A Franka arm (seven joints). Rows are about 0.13 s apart.
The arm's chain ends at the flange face. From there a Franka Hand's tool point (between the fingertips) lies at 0.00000 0.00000 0.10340 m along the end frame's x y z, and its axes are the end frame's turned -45 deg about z.
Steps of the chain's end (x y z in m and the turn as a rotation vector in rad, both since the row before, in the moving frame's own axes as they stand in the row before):
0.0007 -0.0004 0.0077 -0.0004 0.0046 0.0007
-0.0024 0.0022 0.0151 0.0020 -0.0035 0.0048
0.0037 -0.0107 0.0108 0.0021 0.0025 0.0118
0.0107 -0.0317 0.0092 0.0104 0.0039 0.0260
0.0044 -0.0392 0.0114 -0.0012 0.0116 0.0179
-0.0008 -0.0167 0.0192 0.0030 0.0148 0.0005
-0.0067 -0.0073 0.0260 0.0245 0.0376 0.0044
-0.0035 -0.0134 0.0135 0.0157 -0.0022 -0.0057
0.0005 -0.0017 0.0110 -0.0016 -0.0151 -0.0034
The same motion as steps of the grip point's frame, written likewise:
0.0011 0.0006 0.0077 -0.0035 0.0030 0.0007
-0.0034 -0.0005 0.0151 0.0039 -0.0011 0.0048
0.0105 -0.0049 0.0108 -0.0003 0.0033 0.0118
0.0310 -0.0153 0.0092 0.0046 0.0101 0.0260
0.0316 -0.0237 0.0114 -0.0091 0.0074 0.0179
0.0125 -0.0115 0.0192 -0.0083 0.0126 0.0005
0.0050 -0.0089 0.0259 -0.0093 0.0439 0.0044
0.0080 -0.0133 0.0135 0.0127 0.0095 -0.0057
0.0003 -0.0018 0.0110 0.0095 -0.0118 -0.0034

